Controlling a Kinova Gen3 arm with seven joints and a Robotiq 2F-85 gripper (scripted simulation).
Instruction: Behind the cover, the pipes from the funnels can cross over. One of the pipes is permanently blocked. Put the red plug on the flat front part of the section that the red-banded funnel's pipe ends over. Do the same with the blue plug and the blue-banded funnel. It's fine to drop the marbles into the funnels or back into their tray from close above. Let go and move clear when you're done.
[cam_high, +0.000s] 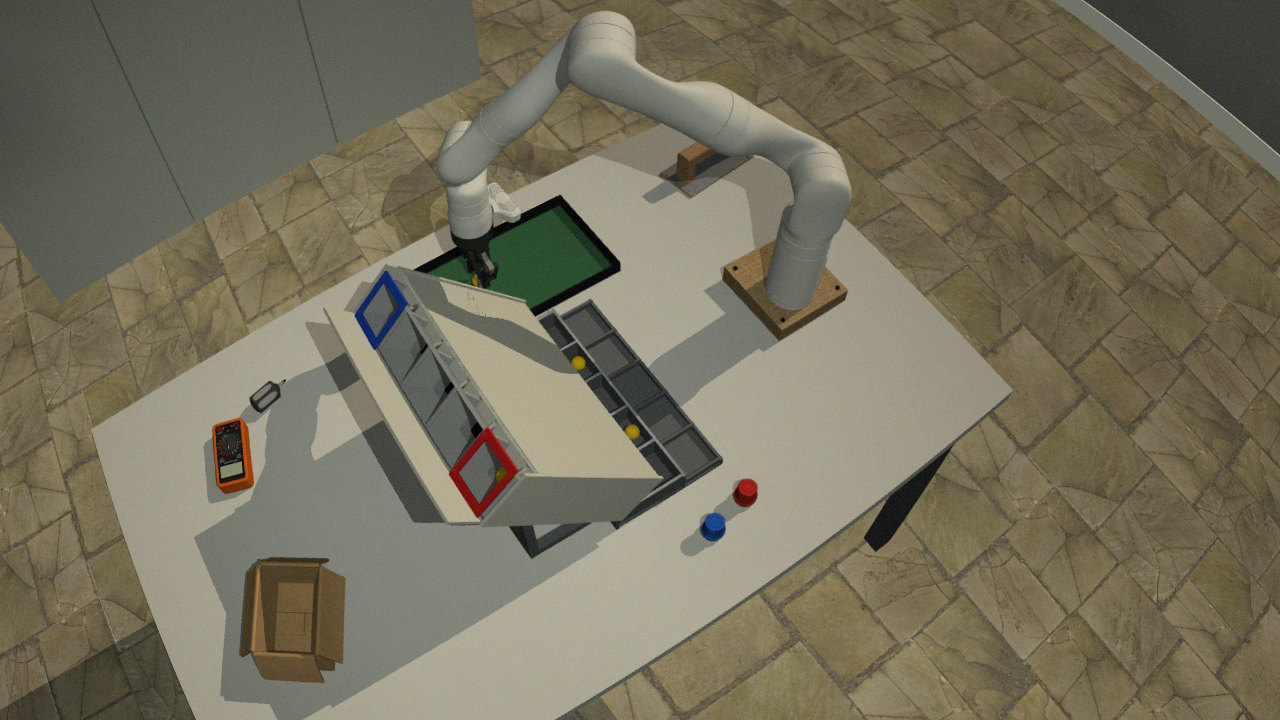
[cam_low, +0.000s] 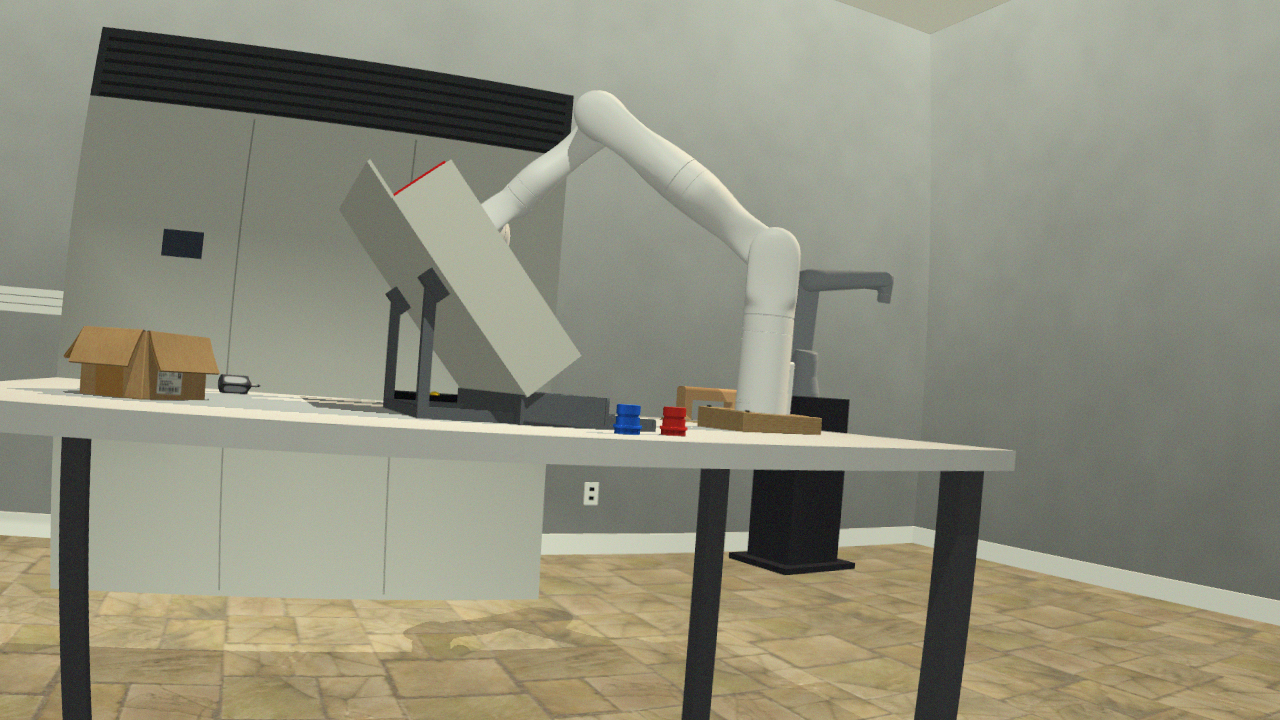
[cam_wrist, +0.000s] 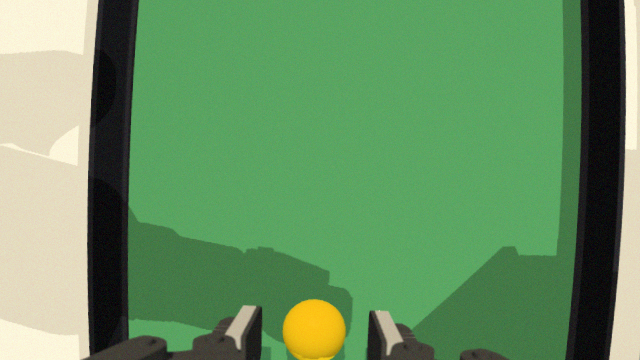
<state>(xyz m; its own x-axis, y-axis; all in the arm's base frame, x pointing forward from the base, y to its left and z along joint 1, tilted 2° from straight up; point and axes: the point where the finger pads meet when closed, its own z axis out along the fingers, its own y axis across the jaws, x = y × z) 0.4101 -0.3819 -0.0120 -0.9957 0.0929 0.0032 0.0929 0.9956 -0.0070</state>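
Right now my hand is 4 cm past the green marble tray, 2 cm to the right of it and 3 cm above it. Also, from my hand: orange multimeter: 57 cm ahead, 1 cm to the left, 2 cm below; dark object: 44 cm ahead, 5 cm to the right, 2 cm below; beige cover: 11 cm ahead, 33 cm to the left, 17 cm above.
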